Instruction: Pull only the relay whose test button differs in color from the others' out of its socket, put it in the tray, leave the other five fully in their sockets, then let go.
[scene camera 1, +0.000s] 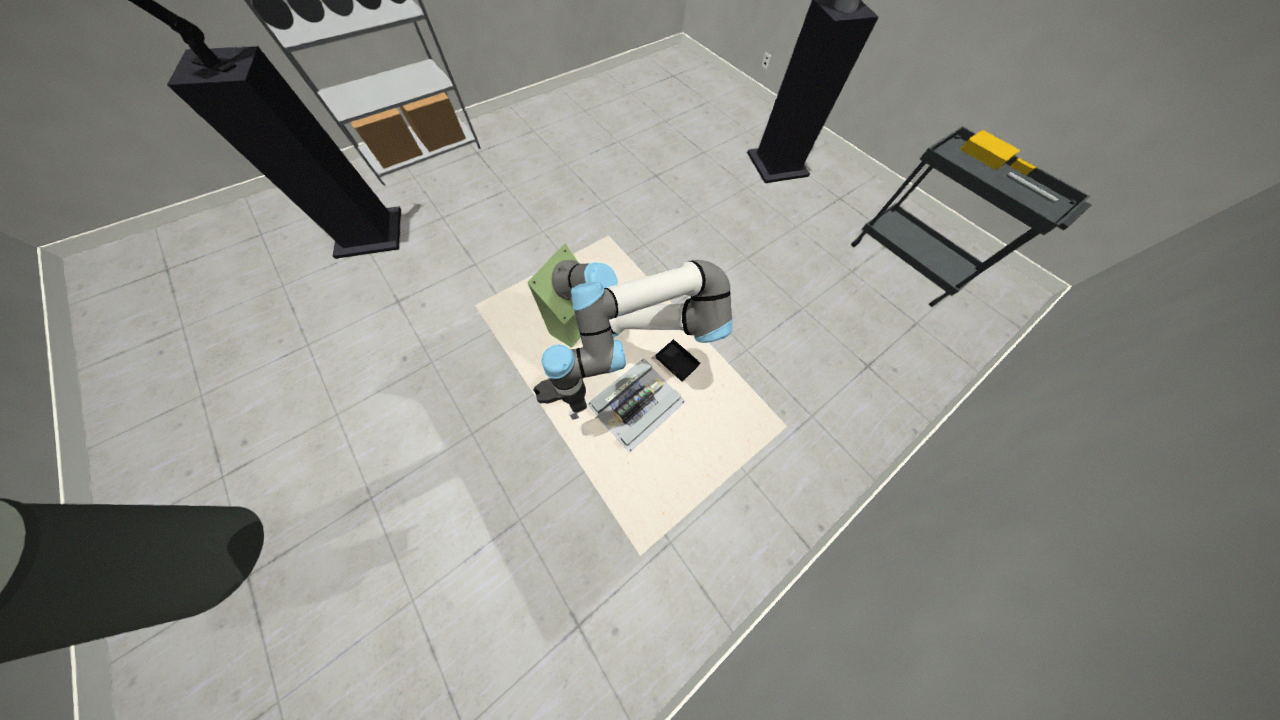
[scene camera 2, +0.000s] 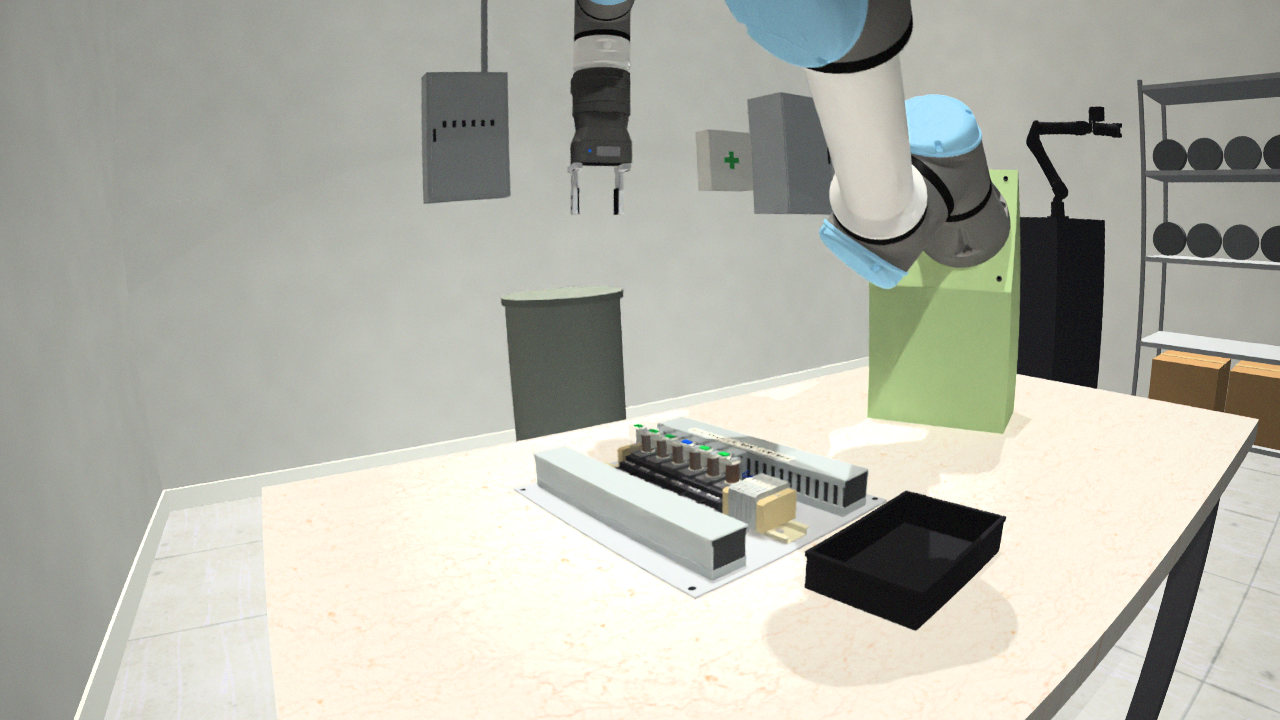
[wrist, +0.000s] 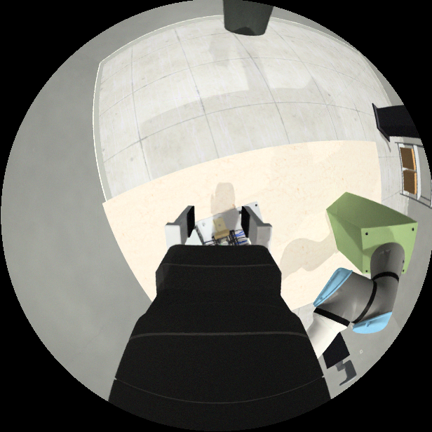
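Seen in the pictures: gripper, between the fingertips: (scene camera 1: 572, 409) (scene camera 2: 596, 214); arm's base, origin of its link: (scene camera 1: 568, 280) (scene camera 2: 962, 224).
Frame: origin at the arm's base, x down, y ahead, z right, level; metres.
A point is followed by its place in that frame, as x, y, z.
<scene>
The relay with the blue test button (scene camera 2: 687, 442) {0.220, 0.464, -0.176} stands upright in its socket, fourth from the left in scene camera 2. The five other relays, such as the rightmost (scene camera 2: 732, 471) {0.237, 0.432, -0.230}, have green buttons and also stand in the socket row. The row sits on the panel plate (scene camera 2: 617, 537) {0.287, 0.548, -0.245} (wrist: 255, 206). In the wrist view my gripper's body hides most of it. The black tray (scene camera 2: 863, 586) {0.268, 0.382, -0.433} (scene camera 1: 667, 370) {0.289, 0.341, -0.341} is empty and stands beside the panel. My gripper (scene camera 2: 596, 204) {-0.018, 0.524, 0.067} (wrist: 217, 215) is open and empty, fingers pointing down, high above the table near the panel's far left end.
Two grey wiring ducts (scene camera 2: 635, 512) {0.256, 0.531, -0.259} (scene camera 2: 760, 445) {0.247, 0.372, -0.134} flank the relay row. A beige and grey block (scene camera 2: 775, 507) {0.258, 0.404, -0.281} stands at the row's end nearer the tray. The green pedestal (scene camera 2: 939, 353) {0.183, 0.063, -0.028} (wrist: 350, 232) carries the arm at the table's back. A dark bin (scene camera 2: 568, 367) stands beyond the table (scene camera 2: 447, 644) {0.290, 0.695, -0.411}.
</scene>
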